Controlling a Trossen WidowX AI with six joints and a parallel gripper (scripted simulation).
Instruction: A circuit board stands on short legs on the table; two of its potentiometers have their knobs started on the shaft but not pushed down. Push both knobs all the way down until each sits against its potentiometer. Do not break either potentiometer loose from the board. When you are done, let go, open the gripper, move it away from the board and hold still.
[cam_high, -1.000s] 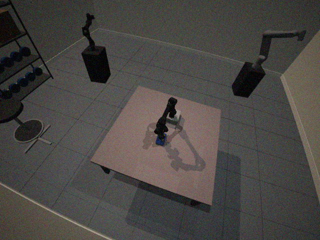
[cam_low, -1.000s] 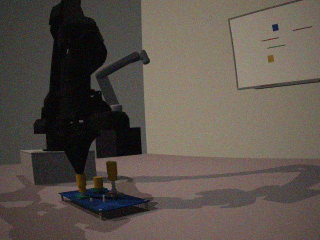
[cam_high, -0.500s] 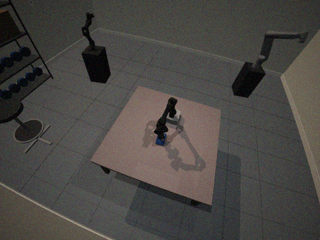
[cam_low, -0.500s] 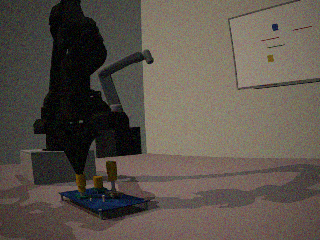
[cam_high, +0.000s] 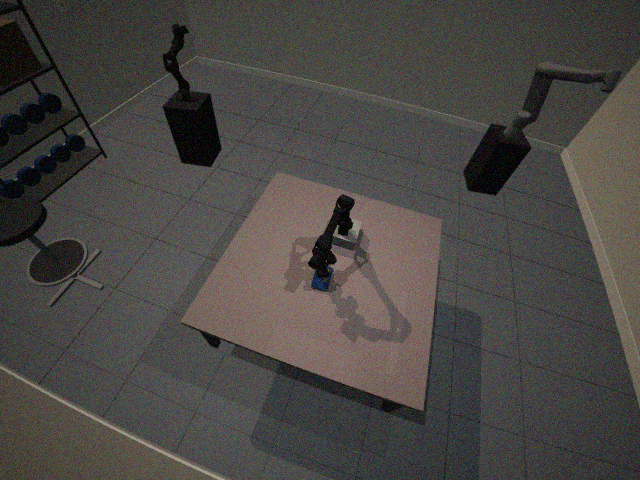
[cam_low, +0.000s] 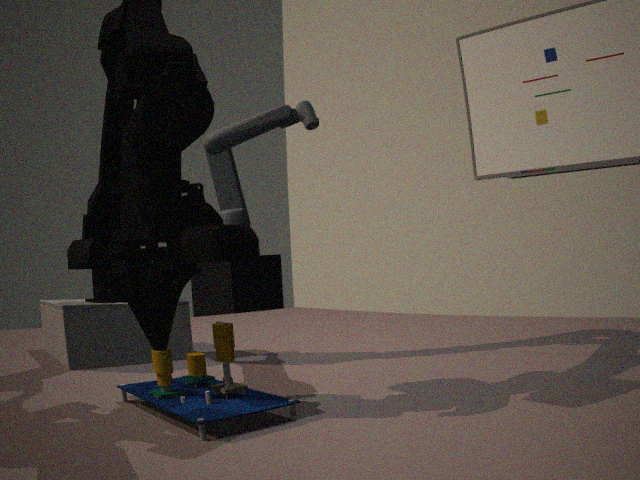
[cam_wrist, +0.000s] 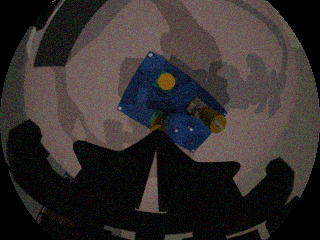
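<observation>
Now: the knob 40 mm to the left of my gripper tip, 40 mm ahead of it and 10 mm above it. Round my gripper tip: green potentiometer 30 mm below.
</observation>
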